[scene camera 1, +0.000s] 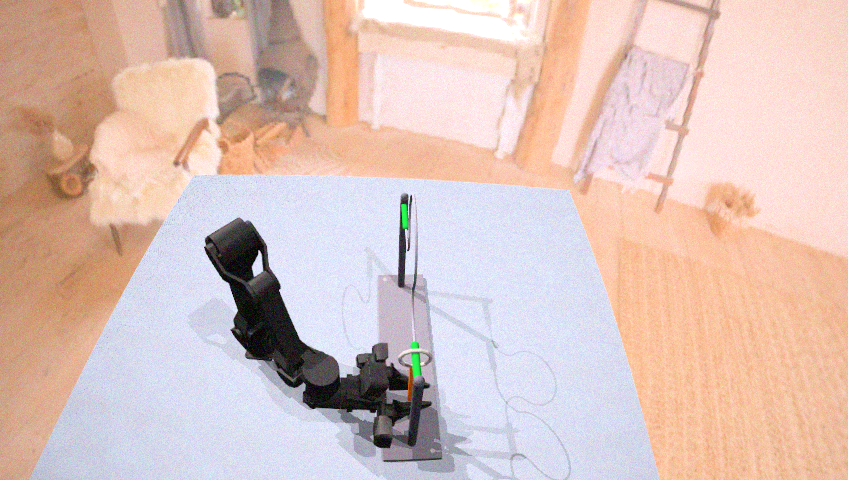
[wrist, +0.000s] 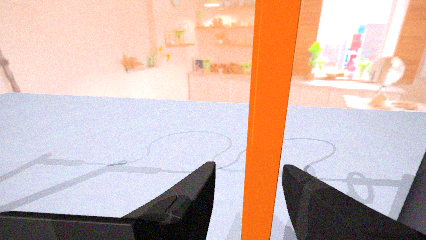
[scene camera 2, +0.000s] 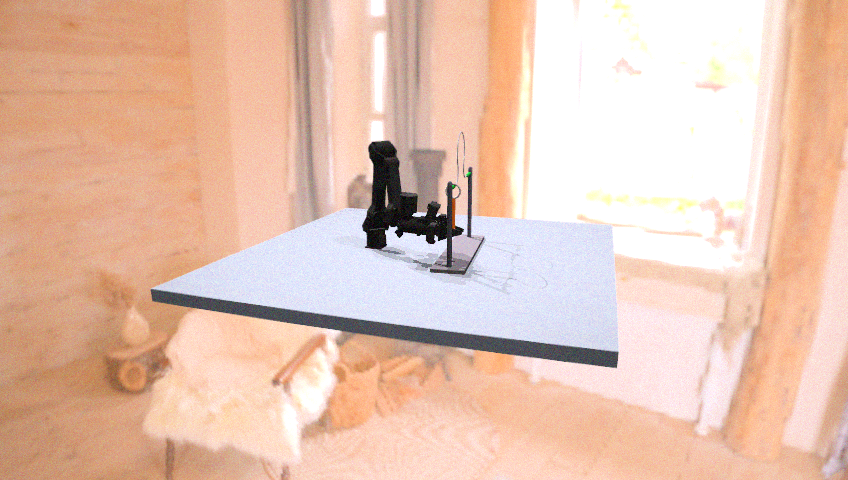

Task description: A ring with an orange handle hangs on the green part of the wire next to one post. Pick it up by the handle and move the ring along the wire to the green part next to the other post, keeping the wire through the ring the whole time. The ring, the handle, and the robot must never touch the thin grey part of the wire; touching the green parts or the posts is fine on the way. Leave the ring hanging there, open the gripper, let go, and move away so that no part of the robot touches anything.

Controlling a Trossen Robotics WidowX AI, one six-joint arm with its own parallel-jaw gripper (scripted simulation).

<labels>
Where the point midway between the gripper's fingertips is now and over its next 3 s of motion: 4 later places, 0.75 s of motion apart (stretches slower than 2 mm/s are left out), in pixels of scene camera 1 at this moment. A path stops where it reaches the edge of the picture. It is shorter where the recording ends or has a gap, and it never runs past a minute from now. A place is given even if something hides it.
My gripper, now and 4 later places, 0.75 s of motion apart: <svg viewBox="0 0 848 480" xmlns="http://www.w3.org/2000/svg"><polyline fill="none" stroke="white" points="430,394 431,391 430,381 429,363 425,328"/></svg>
</labels>
